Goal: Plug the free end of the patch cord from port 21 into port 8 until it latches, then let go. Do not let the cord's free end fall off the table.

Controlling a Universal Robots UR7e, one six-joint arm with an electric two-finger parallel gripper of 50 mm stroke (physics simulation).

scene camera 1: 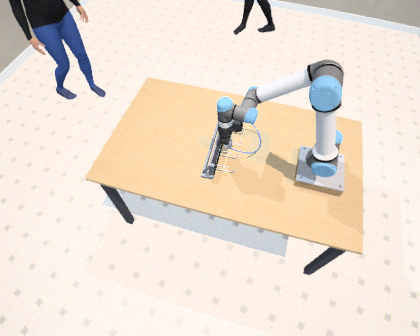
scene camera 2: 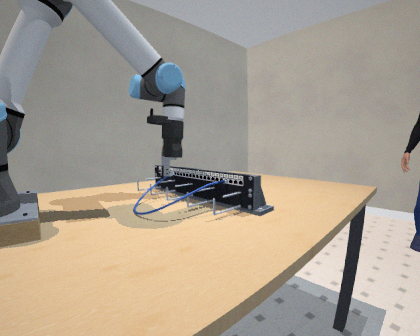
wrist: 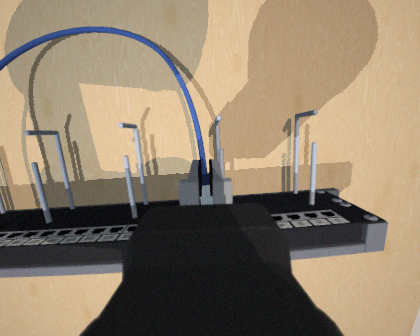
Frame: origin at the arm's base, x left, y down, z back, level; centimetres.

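Seen in the pictures: gripper, between the fingertips: (scene camera 1: pixel 229 147) (scene camera 2: pixel 165 176) (wrist: pixel 205 170).
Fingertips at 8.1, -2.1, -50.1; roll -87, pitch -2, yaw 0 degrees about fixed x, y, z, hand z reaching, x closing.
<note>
A point is followed by its place in that frame, as x, y, z.
The patch panel (scene camera 1: pixel 209 166) {24.9, -4.2, -56.7} (scene camera 2: pixel 255 191) {-24.2, -0.6, -58.2} (wrist: pixel 345 233) {20.8, -4.4, -55.4} stands on the table, its row of ports facing the robot side. The blue patch cord (scene camera 1: pixel 260 141) {-6.8, 4.3, -34.7} (scene camera 2: pixel 135 209) {-1.0, 5.0, -35.2} (wrist: pixel 95 30) {-4.9, 4.8, -34.7} loops out in front of it; one end sits in a port toward the panel's near end in the scene camera 2 view. My gripper (scene camera 1: pixel 227 144) {8.1, -2.1, -50.1} (scene camera 2: pixel 167 167) (wrist: pixel 205 170) {8.1, -2.1, -50.1} is shut on the cord's free-end plug (wrist: pixel 205 193) {8.1, -3.1, -52.0}, at the port row toward the panel's other end. The fingers and gripper body hide the ports there, so I cannot tell which port the plug faces or whether it is in.
Thin metal cable guides (scene camera 1: pixel 226 170) {19.7, 3.7, -48.5} (scene camera 2: pixel 214 206) {-20.7, 1.9, -47.2} (wrist: pixel 296 155) {19.7, 3.8, -49.3} stick out from the panel's front on both sides of the gripper. The robot base plate (scene camera 1: pixel 306 179) {14.8, -0.6, -5.4} stands on the table (scene camera 1: pixel 150 150) {18.9, 5.5, -95.8} (scene camera 2: pixel 150 275) {-32.3, 5.5, -24.9}. Two people (scene camera 1: pixel 62 45) (scene camera 1: pixel 257 12) stand on the floor away from the table.
</note>
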